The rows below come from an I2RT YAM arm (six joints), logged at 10 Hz.
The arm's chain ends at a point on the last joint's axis. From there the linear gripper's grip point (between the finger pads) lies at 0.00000 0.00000 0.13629 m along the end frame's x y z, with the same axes.
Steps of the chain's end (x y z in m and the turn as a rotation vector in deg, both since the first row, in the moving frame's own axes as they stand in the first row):
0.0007, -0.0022, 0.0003, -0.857, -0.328, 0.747
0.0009, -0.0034, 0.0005, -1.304, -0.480, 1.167
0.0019, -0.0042, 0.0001, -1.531, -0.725, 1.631
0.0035, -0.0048, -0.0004, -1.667, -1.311, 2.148
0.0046, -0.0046, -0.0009, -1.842, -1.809, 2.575
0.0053, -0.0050, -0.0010, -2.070, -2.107, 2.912
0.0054, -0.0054, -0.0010, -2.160, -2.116, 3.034
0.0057, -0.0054, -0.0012, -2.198, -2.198, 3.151
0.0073, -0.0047, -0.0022, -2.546, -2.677, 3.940
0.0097, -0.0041, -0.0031, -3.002, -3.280, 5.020
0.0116, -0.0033, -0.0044, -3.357, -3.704, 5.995
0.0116, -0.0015, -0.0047, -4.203, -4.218, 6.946
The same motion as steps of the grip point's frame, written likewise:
-0.0001, -0.0002, 0.0003, -0.857, -0.328, 0.747
-0.0003, -0.0003, 0.0005, -1.304, -0.480, 1.167
0.0001, -0.0006, 0.0000, -1.531, -0.725, 1.631
0.0003, -0.0009, -0.0005, -1.667, -1.311, 2.148
0.0002, -0.0003, -0.0010, -1.842, -1.809, 2.575
0.0002, -0.0002, -0.0012, -2.070, -2.107, 2.912
0.0002, -0.0004, -0.0012, -2.160, -2.116, 3.034
0.0003, -0.0003, -0.0014, -2.198, -2.198, 3.151
0.0007, 0.0011, -0.0025, -2.546, -2.677, 3.940
0.0016, 0.0027, -0.0035, -3.002, -3.280, 5.020
0.0024, 0.0042, -0.0049, -3.357, -3.704, 5.995
0.0010, 0.0078, -0.0054, -4.203, -4.218, 6.946

